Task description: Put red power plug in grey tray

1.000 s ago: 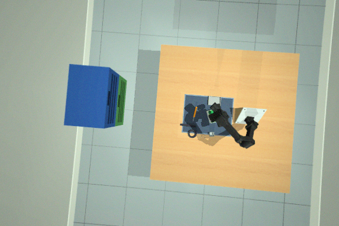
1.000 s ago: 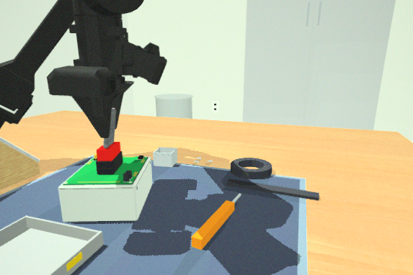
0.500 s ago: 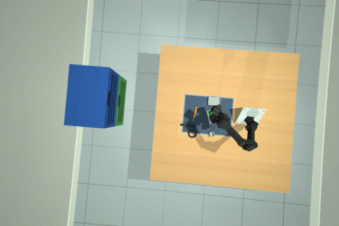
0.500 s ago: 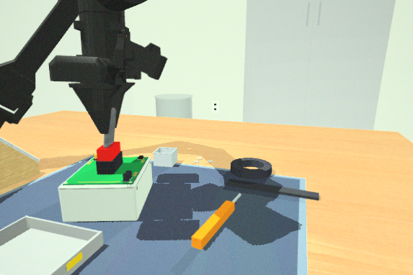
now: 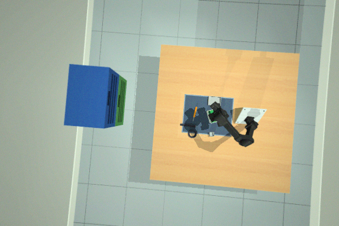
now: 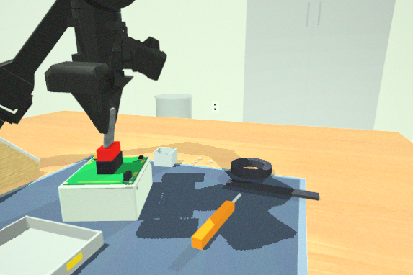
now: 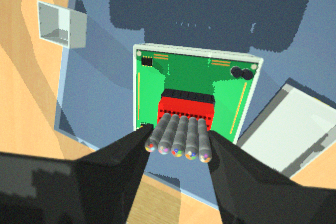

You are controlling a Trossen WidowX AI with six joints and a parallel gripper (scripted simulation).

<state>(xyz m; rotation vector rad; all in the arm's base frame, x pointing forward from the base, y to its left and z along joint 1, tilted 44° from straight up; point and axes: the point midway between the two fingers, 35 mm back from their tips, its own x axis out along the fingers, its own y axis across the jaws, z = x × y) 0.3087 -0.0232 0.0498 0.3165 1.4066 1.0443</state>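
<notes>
My gripper tip is now 30 mm above the red power plug. From my gripper tip the other things lie so: blue mat: 50 mm ahead, 110 mm below; dark flat bar: 220 mm ahead, 130 mm to the left, 110 mm below.
</notes>
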